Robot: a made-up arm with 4 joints. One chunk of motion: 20 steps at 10 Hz.
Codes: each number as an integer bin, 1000 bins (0 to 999) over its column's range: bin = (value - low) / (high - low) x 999, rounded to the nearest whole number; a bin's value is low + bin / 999 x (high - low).
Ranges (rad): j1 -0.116..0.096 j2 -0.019..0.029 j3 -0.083..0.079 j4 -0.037..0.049
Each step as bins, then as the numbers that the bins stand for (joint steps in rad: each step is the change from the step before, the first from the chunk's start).
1 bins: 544 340 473 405
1 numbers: -0.00056 -0.00266 -0.00630 -0.00214
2 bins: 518 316 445 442
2 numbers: -0.00607 -0.00382 -0.01084 0.00105
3 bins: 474 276 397 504
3 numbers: -0.01541 -0.00574 -0.01862 0.00639
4 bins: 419 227 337 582
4 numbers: -0.02708 -0.00809 -0.02835 0.01310
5 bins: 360 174 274 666
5 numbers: -0.03960 -0.01064 -0.03857 0.02033
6 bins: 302 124 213 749
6 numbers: -0.05191 -0.01304 -0.04846 0.02748
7 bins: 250 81 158 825
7 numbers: -0.06295 -0.01511 -0.05738 0.03402
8 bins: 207 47 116 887
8 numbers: -0.07207 -0.01674 -0.06419 0.03936
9 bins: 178 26 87 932
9 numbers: -0.07823 -0.01775 -0.06889 0.04323
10 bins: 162 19 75 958
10 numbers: -0.08162 -0.01809 -0.07084 0.04547
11 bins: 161 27 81 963
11 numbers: -0.08183 -0.01770 -0.06986 0.04590
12 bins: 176 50 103 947
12 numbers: -0.07865 -0.01660 -0.06630 0.04452
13 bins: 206 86 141 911
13 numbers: -0.07228 -0.01487 -0.06014 0.04142
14 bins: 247 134 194 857
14 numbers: -0.06358 -0.01256 -0.05154 0.03678
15 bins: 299 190 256 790
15 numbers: -0.05255 -0.00987 -0.04149 0.03101
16 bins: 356 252 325 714
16 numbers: -0.04045 -0.00689 -0.03030 0.02447
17 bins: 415 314 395 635
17 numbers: -0.02793 -0.00391 -0.01895 0.01766
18 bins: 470 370 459 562
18 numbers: -0.01626 -0.00122 -0.00857 0.01138
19 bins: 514 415 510 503
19 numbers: -0.00692 0.00094 -0.00030 0.00630
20 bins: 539 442 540 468
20 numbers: -0.00162 0.00224 0.00457 0.00329
